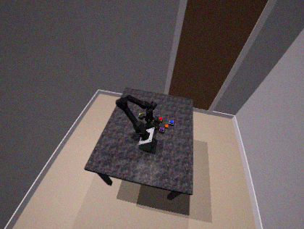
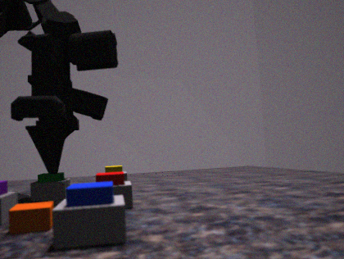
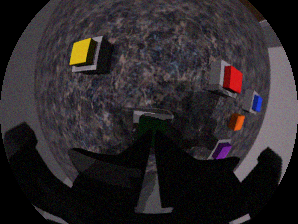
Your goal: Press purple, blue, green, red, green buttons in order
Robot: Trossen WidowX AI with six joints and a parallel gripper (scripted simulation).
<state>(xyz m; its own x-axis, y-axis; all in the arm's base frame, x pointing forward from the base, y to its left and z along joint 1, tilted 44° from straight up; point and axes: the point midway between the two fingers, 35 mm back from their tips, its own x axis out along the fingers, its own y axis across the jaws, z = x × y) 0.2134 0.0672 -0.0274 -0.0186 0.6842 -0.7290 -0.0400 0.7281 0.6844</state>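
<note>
The green button lies 1 cm below my gripper tip. The rest, counted from my gripper tip: purple button 14 cm to the right, 3 cm behind; red button 10 cm to the right, 9 cm ahead; yellow button 11 cm to the left, 9 cm ahead.
</note>
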